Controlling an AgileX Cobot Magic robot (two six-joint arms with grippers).
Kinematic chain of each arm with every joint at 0, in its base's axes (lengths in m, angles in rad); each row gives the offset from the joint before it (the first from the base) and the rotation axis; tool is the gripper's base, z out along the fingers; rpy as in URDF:
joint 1: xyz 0 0 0.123 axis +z
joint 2: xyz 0 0 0 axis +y
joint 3: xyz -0.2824 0 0.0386 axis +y
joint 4: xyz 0.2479 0 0.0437 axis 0.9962 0 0.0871
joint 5: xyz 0 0 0 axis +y
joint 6: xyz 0.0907 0 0.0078 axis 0.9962 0 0.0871
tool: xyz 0 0 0 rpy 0 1.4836 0
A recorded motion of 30 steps. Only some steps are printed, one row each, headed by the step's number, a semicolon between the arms.
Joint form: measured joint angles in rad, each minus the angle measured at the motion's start. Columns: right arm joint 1, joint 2, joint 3, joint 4, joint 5, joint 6; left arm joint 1, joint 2, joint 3, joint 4, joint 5, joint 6.
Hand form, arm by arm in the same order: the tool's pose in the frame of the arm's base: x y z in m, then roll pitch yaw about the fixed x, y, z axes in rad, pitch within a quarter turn. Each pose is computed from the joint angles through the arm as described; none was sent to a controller.
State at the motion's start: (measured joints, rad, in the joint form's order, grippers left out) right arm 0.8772 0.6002 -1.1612 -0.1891 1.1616 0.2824; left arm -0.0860 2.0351 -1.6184 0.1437 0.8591 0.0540
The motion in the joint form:
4: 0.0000 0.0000 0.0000 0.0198 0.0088 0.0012; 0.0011 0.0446 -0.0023 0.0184 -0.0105 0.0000
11: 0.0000 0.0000 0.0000 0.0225 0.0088 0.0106; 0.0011 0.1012 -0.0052 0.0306 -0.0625 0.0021
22: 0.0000 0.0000 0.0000 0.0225 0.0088 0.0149; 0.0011 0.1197 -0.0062 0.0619 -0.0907 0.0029
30: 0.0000 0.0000 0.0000 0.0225 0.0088 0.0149; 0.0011 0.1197 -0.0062 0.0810 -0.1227 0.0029
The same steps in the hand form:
4: 0.0451 0.0321 0.4387 2.9155 1.0460 -2.7030; 0.4437 -0.0267 0.1954 2.9626 0.3327 2.8868
11: 0.0449 0.0323 0.4387 2.8959 1.0429 -2.7229; 0.4521 -0.0271 0.1725 2.9542 0.3285 2.8694
22: 0.0449 0.0323 0.4387 2.8888 1.0418 -2.7311; 0.4558 -0.0258 0.1656 2.9247 0.3331 2.8410
30: 0.0449 0.0323 0.4387 2.8888 1.0418 -2.7311; 0.4586 -0.0253 0.1668 2.9024 0.3604 2.8191

